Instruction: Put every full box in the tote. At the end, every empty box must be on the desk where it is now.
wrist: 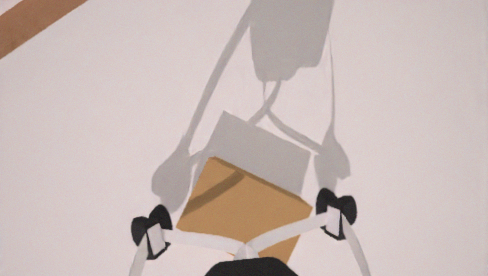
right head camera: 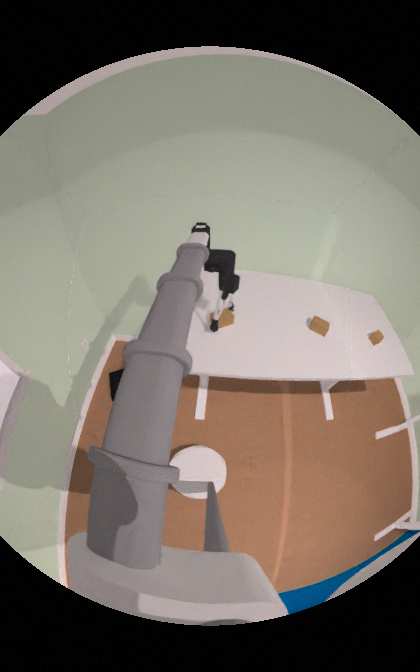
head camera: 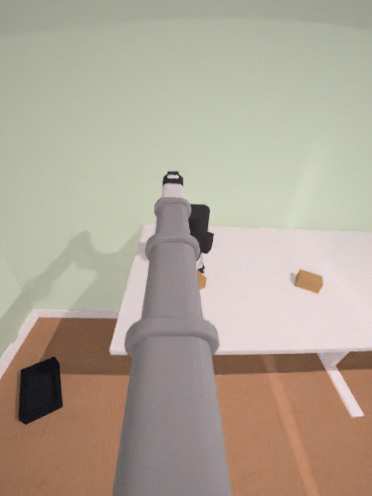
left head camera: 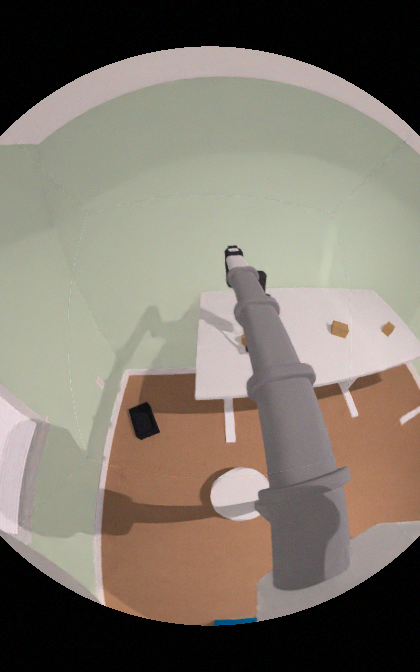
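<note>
My gripper [right head camera: 222,316] [wrist: 244,213] is open, low over the left part of the white desk [head camera: 260,320] [left head camera: 215,365] [right head camera: 280,350] [wrist: 425,125]. A brown box [head camera: 201,281] [left head camera: 244,341] [right head camera: 227,319] [wrist: 255,210] lies between its fingers, with a narrow gap at each fingertip in the wrist view. A second brown box [head camera: 309,281] [left head camera: 340,329] [right head camera: 319,325] stands farther right on the desk. A third, smaller-looking box [left head camera: 388,328] [right head camera: 376,337] is near the right end. The black tote [head camera: 42,414] [left head camera: 150,435] [right head camera: 115,385] is on the floor left of the desk. Whether boxes are full is not visible.
The telescoping arm [head camera: 172,400] [left head camera: 295,440] [right head camera: 140,410] reaches across the desk's front edge and hides part of the desk. A round white object [left head camera: 240,492] [right head camera: 200,470] is on the floor in front. A green wall stands behind the desk.
</note>
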